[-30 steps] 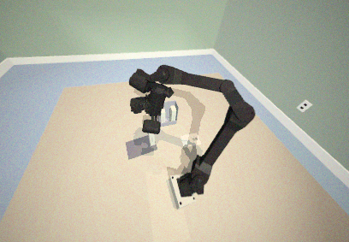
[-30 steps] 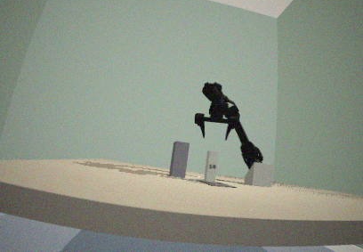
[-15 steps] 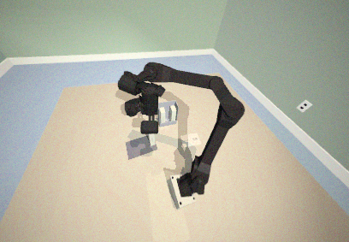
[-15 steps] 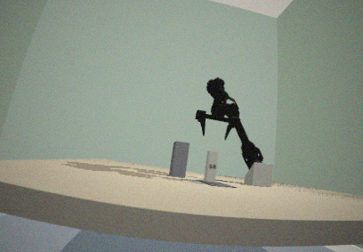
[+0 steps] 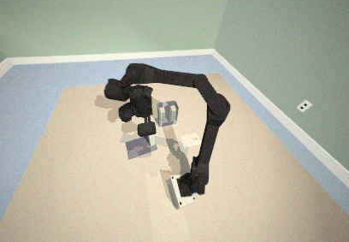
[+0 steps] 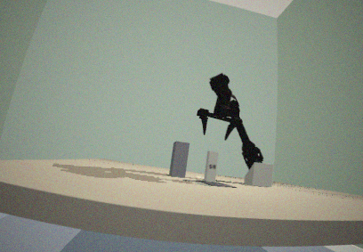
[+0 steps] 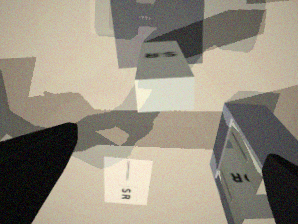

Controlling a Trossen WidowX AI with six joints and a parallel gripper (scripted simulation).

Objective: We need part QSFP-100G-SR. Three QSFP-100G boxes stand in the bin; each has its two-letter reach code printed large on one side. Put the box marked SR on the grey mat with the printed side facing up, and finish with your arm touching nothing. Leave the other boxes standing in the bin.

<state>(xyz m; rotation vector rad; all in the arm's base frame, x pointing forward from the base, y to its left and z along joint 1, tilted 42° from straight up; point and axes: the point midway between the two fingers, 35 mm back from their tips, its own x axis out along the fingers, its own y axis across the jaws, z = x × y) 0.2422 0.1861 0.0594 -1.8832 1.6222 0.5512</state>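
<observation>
Right now the white box marked SR is 1 cm to the left of my gripper tip and 12 cm below it. Round my gripper tip: grey mat: 1 cm behind, 6 cm to the left, 18 cm below; white card: 3 cm behind, 22 cm to the right, 18 cm below.
</observation>
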